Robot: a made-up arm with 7 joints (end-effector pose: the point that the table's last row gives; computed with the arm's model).
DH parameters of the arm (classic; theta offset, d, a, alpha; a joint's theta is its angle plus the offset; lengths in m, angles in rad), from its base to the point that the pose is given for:
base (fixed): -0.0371 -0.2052 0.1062 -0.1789
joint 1: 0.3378 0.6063 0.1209 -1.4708
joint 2: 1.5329 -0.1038 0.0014 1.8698
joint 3: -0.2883 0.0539 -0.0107 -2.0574
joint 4: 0 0.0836 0.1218 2.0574
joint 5: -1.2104 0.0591 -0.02 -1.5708
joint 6: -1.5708 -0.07 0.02 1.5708
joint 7: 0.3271 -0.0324 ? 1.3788
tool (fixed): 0.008 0.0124 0 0
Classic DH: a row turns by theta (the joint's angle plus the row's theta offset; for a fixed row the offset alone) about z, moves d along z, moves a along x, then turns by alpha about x.
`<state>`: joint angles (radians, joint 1 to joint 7).
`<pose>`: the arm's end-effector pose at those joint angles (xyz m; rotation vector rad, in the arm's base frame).
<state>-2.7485 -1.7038 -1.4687 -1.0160 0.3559 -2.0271 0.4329</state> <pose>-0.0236 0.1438 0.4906 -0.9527 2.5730 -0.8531</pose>
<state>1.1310 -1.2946 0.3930 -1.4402 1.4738 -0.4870 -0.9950</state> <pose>0.1836 0.2804 0.5538 -1.6916 0.2868 -0.2717</pose>
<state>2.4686 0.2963 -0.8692 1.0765 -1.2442 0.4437 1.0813</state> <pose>0.0669 0.2008 0.1807 -1.6205 -1.4203 -0.5460</pose>
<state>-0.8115 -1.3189 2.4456 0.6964 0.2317 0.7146 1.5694</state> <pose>0.2178 -0.0484 0.4936 -0.0635 1.0686 1.8332</pose>
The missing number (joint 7, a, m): -0.0886
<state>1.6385 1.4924 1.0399 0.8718 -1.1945 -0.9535 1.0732</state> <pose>-0.0296 0.2061 0.2819 1.1797 -0.9078 -0.3001</pose>
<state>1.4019 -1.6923 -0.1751 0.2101 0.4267 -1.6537 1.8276</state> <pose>0.1812 0.2193 0.4799 -1.3356 -0.7832 1.3577</pose>
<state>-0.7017 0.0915 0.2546 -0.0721 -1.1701 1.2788 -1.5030</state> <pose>0.2753 -0.0065 0.2581 -2.1292 -0.9790 -1.2468</pose>
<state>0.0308 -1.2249 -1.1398 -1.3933 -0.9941 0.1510 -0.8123</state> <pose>0.4099 0.0908 0.4188 -1.2130 -2.7312 -0.5155</pose>
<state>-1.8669 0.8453 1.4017 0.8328 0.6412 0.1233 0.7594</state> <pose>-0.0252 0.0008 0.3297 2.6160 -0.1625 -0.1036</pose>
